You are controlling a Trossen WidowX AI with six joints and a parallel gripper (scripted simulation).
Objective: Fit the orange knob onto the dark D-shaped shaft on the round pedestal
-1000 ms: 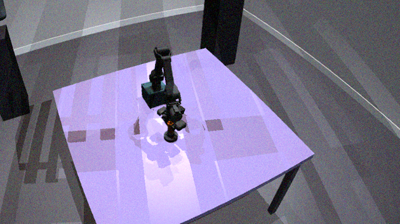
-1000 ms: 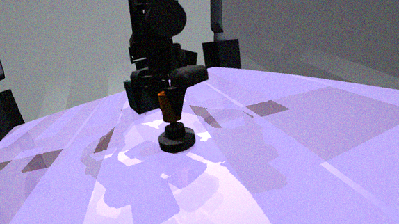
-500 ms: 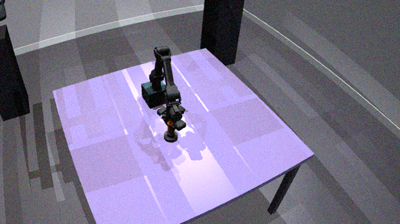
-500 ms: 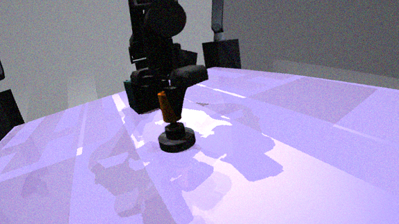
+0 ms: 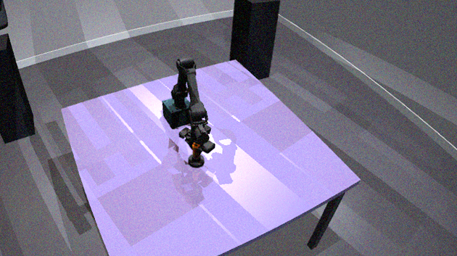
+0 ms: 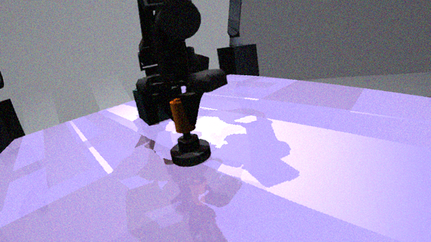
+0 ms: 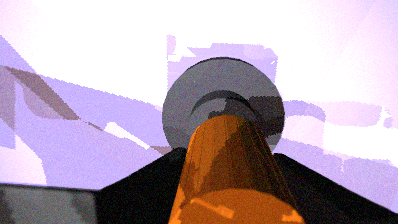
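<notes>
Now: gripper tip 2 cm below the orange knob. Also, from my gripper tip: dark round pedestal 4 cm below.
</notes>
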